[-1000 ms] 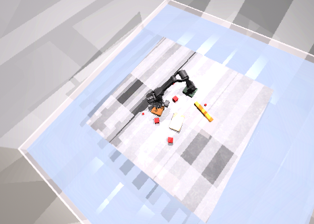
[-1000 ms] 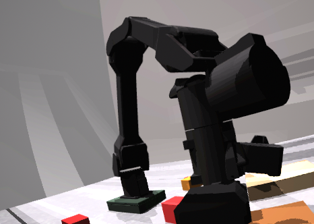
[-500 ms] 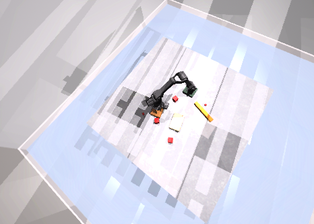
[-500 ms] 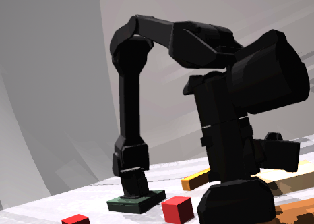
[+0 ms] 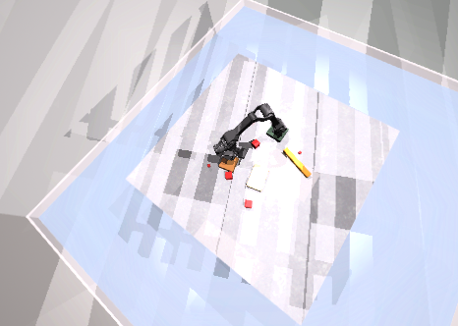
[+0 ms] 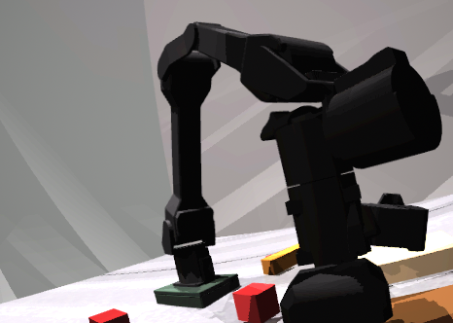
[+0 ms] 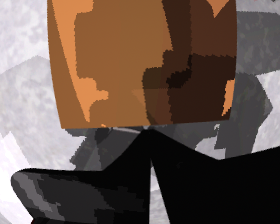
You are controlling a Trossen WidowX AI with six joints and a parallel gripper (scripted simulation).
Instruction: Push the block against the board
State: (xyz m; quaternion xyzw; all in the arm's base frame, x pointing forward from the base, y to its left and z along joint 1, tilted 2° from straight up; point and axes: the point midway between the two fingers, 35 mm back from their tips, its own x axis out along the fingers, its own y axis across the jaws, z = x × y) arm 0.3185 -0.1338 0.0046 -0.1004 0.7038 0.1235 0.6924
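The orange square block is 60 mm ahead of my gripper tip, 20 mm to the left of it and 10 mm above it. Also, from my gripper tip: pale tan block 20 mm ahead, 230 mm to the left, 10 mm above; long yellow-orange bar 210 mm behind, 350 mm to the left, 10 mm above.
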